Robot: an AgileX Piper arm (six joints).
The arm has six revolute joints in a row. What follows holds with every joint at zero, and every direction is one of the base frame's.
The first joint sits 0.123 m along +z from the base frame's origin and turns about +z.
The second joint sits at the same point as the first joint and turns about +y.
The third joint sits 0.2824 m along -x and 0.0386 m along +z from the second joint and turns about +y.
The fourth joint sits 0.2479 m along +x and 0.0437 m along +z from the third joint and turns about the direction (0.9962, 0, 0.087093).
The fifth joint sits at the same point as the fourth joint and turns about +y.
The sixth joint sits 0.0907 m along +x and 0.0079 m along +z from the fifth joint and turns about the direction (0.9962, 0, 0.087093).
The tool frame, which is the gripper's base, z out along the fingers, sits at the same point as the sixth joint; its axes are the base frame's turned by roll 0, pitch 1.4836 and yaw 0 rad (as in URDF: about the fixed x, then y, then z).
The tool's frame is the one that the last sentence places.
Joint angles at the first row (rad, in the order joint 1, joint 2, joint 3, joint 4, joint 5, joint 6):
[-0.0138 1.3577 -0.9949 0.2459 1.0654 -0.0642]
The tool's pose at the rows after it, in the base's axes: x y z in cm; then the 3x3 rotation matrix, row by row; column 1 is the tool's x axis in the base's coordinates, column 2 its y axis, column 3 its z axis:
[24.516, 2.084, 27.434], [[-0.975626, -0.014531, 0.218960], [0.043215, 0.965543, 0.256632], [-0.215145, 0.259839, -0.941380]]
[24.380, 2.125, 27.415], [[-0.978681, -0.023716, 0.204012], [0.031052, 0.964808, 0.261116], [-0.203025, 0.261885, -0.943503]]
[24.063, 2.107, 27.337], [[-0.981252, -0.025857, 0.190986], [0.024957, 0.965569, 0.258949], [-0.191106, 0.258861, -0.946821]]
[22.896, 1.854, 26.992], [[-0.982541, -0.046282, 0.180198], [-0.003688, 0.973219, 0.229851], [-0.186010, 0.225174, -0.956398]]
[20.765, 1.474, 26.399], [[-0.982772, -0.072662, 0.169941], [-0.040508, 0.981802, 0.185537], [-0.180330, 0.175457, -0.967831]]
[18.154, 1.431, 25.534], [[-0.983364, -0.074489, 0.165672], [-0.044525, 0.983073, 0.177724], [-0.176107, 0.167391, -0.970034]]
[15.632, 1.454, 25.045], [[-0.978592, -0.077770, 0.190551], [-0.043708, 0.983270, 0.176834], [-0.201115, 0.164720, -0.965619]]
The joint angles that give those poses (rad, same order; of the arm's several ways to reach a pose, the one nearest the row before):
[-0.0112 1.3577 -0.9949 0.2968 1.0882 -0.1076]
[-0.0112 1.3577 -0.9949 0.2994 1.1038 -0.1173]
[-0.0112 1.3509 -0.9868 0.2950 1.1155 -0.1184]
[-0.0112 1.3142 -0.9440 0.2608 1.1179 -0.1314]
[-0.0112 1.2431 -0.8659 0.2100 1.1178 -0.1455]
[-0.0113 1.1520 -0.7652 0.2016 1.1123 -0.1468]
[-0.0112 1.0463 -0.6783 0.2016 1.1055 -0.1471]

